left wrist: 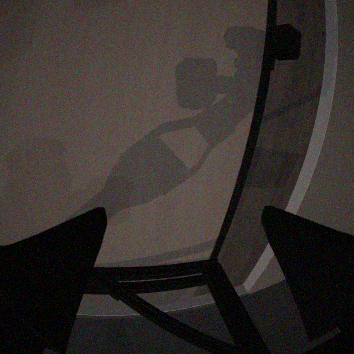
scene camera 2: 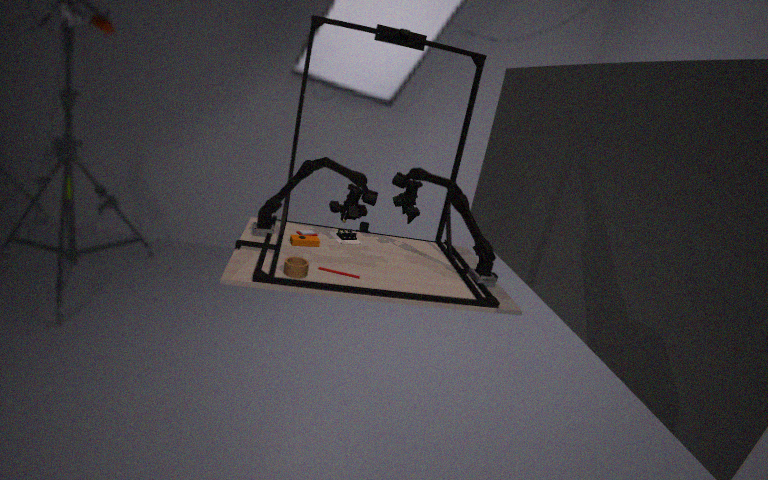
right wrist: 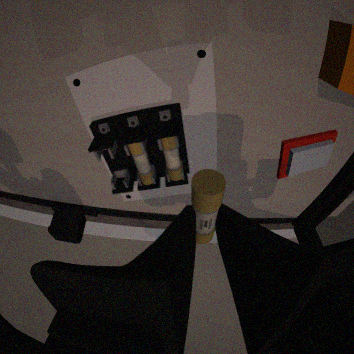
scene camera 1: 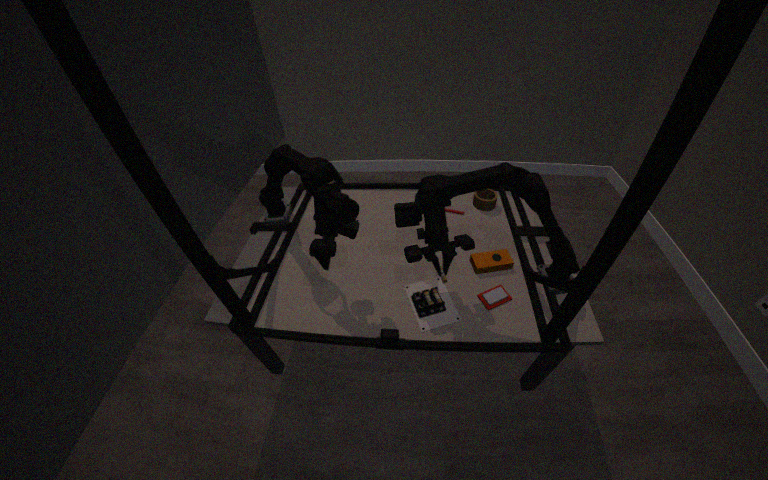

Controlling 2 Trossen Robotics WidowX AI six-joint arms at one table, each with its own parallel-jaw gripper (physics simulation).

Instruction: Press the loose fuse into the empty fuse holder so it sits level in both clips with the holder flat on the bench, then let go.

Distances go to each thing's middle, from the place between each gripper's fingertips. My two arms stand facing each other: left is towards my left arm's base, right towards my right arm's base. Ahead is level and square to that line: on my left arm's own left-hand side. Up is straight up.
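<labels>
My right hand is 40 mm short of the red-framed card [right wrist: 303, 153], 160 mm to the left of it, and it's 90 mm above it. My left hand is 47 cm to the left of the red-framed card and 13 cm short of it, and it's 15 cm above it.
</labels>
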